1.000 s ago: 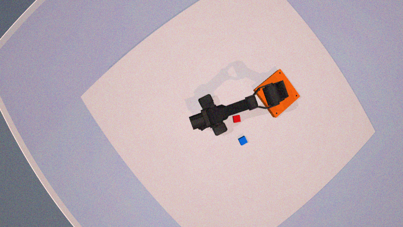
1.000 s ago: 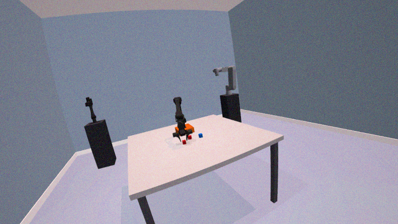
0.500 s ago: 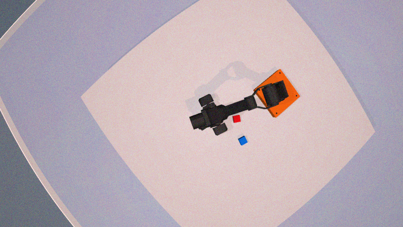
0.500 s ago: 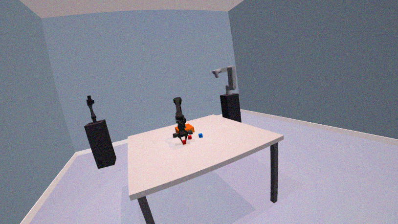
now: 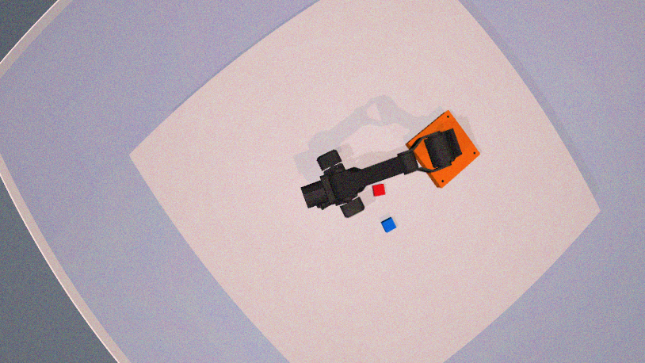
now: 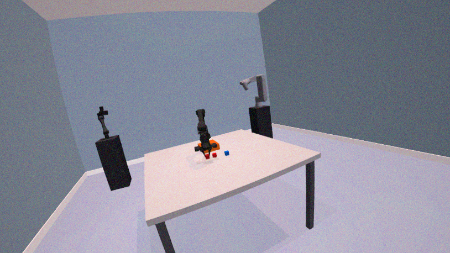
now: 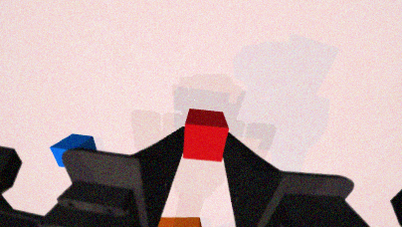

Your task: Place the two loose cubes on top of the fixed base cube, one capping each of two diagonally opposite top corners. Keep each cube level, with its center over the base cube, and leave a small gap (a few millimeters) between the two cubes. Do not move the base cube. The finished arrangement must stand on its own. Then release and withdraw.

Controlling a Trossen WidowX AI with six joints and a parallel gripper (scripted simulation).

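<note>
The blue cube is 190 mm to the left of my gripper tip, 50 mm behind it and 40 mm below it.
</note>
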